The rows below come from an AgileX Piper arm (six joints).
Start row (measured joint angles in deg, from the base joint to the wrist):
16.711, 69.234, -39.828, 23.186, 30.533, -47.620
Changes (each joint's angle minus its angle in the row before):
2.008, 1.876, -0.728, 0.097, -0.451, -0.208
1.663, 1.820, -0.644, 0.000, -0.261, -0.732
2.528, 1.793, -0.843, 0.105, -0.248, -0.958
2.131, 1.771, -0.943, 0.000, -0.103, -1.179
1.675, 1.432, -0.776, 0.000, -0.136, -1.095
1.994, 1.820, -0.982, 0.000, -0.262, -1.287
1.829, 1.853, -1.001, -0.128, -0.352, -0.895
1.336, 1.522, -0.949, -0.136, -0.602, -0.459
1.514, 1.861, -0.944, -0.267, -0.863, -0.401
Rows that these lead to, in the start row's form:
18.719, 71.110, -40.556, 23.283, 30.082, -47.828
20.382, 72.930, -41.200, 23.283, 29.821, -48.560
22.910, 74.723, -42.043, 23.388, 29.573, -49.518
25.041, 76.494, -42.986, 23.388, 29.470, -50.697
26.716, 77.926, -43.762, 23.388, 29.334, -51.792
28.710, 79.746, -44.744, 23.388, 29.072, -53.079
30.539, 81.599, -45.745, 23.260, 28.720, -53.974
31.875, 83.121, -46.694, 23.124, 28.118, -54.433
33.389, 84.982, -47.638, 22.857, 27.255, -54.834

